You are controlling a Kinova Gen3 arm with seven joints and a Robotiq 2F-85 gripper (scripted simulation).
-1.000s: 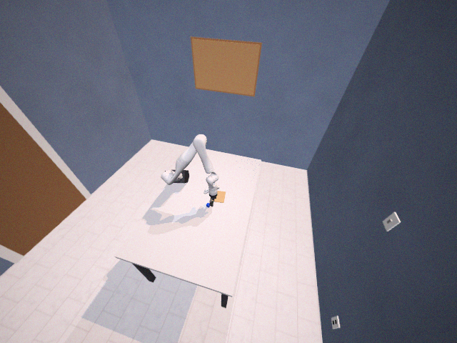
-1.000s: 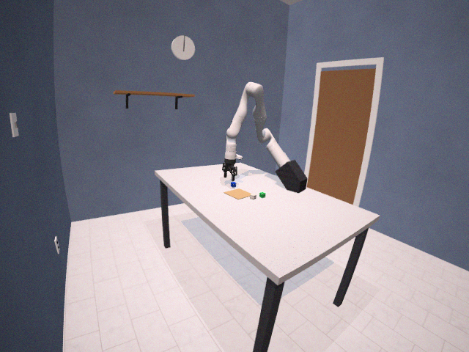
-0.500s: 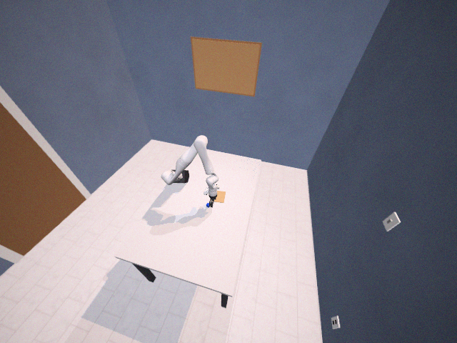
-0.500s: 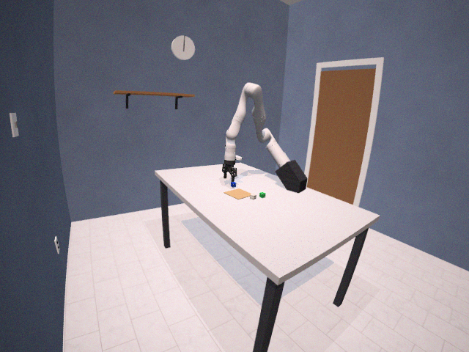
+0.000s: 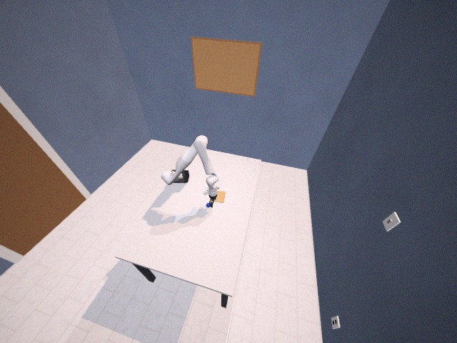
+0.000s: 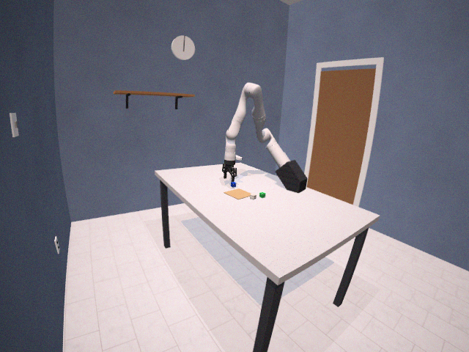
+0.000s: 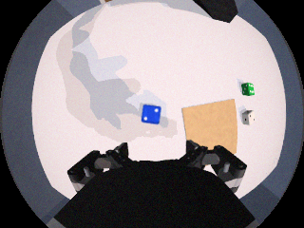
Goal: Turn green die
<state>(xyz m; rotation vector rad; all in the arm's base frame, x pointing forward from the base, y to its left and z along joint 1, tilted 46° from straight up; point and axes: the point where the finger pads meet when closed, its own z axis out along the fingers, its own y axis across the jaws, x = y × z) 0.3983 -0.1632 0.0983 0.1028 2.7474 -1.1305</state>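
My hand is 13 cm to the right of the tan mat, 6 cm above it and 2 cm short of it. Round my hand: white die 24 cm to the left, 5 cm below; then green die 25 cm to the left, 7 cm behind, 5 cm below; then blue die 5 cm below, 5 cm behind.
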